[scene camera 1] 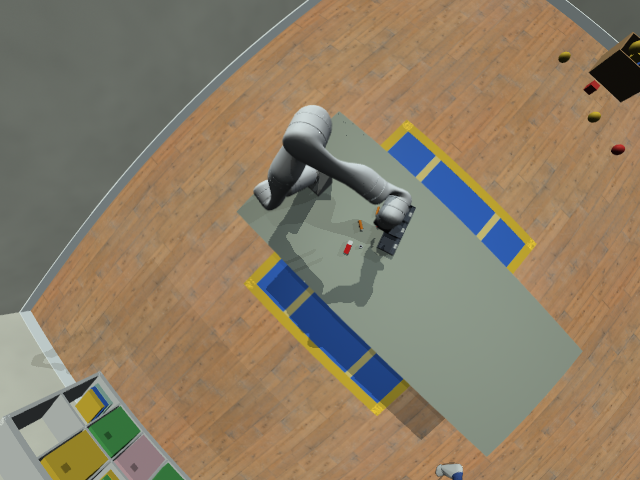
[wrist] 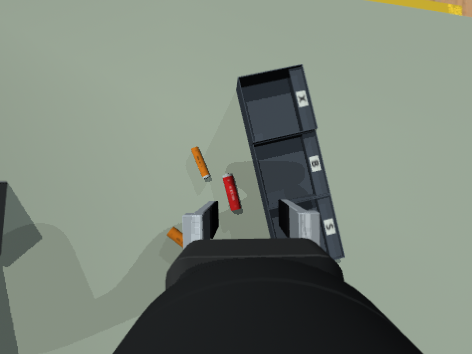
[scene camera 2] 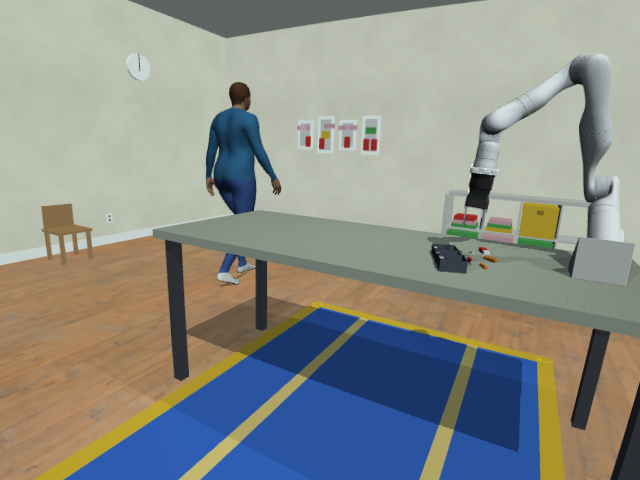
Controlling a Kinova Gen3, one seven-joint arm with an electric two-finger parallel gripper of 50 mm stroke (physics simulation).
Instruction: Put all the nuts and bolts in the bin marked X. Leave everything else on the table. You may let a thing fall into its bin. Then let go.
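Places are measured from the arm's base along level axes (x ahead, y left, z up), in centimetres.
Pixels of known places: gripper, fingertip midpoint: (wrist: 248, 213) (scene camera 2: 471, 226); arm's base, origin of the base link: (scene camera 1: 311, 174) (scene camera 2: 603, 255).
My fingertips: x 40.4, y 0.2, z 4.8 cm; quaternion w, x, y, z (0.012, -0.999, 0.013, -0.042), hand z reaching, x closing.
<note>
For each thing: its top centre in the pictures, then the offset to it from my fingertips. "pt": a spot on its surface instead.
- small grey nut, middle of its top: (scene camera 2: 472, 251) (scene camera 1: 360, 246) dx -1.7, dy -13.4, dz -11.5 cm
- dark three-part bin box, middle of its top: (wrist: 293, 168) (scene camera 2: 448, 250) (scene camera 1: 397, 227) dx +6.7, dy +3.8, dz -8.5 cm
- bin marked X, surface spot: (wrist: 272, 112) pt dx +5.2, dy +11.9, dz -11.7 cm
- red battery, middle of its top: (wrist: 231, 191) (scene camera 2: 471, 258) dx -1.0, dy +1.3, dz -11.0 cm
- white block, middle of its top: (scene camera 2: 484, 249) (scene camera 1: 348, 247) dx -6.3, dy -17.2, dz -11.1 cm
A small grey nut (scene camera 1: 360, 246) (scene camera 2: 471, 252) lies on the table beside the red and white block; it does not show in the wrist view. The dark three-part bin box (scene camera 1: 387, 245) (scene camera 2: 448, 258) has compartments labelled X, B and S. The bin marked X (wrist: 272, 112) is at the far end in the wrist view, and no thing shows in it. My gripper (scene camera 2: 473, 225) (wrist: 248, 213) is open and empty, pointing down well above the table. In the wrist view its fingers frame the S end of the box, which they partly hide. The arm hides the gripper in scene camera 1.
A red battery (wrist: 232, 192) (scene camera 2: 469, 260) lies beside the box. Two orange batteries, one (wrist: 200, 162) (scene camera 2: 483, 266) nearer the box and another (wrist: 175, 236) (scene camera 1: 360, 225) (scene camera 2: 490, 258), lie beyond it. The red and white block (scene camera 1: 347, 248) (scene camera 2: 483, 250) lies near the nut.
</note>
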